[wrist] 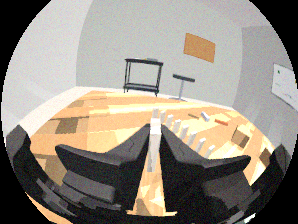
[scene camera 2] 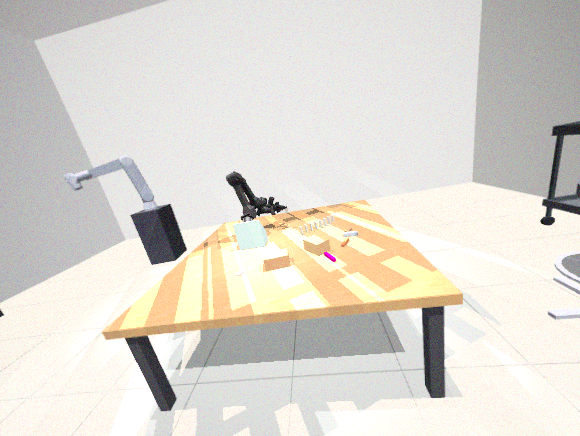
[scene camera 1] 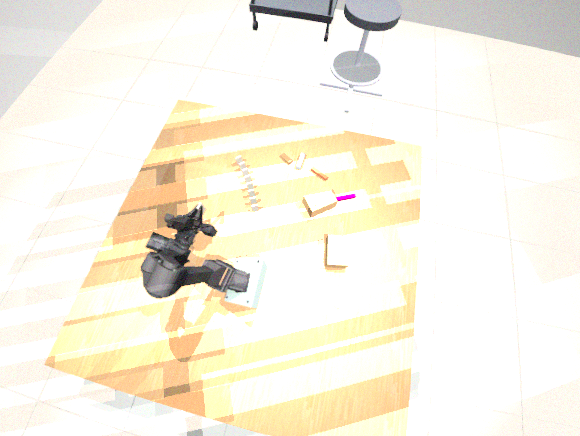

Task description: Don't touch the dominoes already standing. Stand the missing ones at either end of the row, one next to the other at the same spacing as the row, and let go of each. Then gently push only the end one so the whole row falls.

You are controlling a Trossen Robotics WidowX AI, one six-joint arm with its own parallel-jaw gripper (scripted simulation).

Labels:
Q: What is my gripper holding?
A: A white domino.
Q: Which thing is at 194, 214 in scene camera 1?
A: My gripper.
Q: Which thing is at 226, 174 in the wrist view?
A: My gripper.

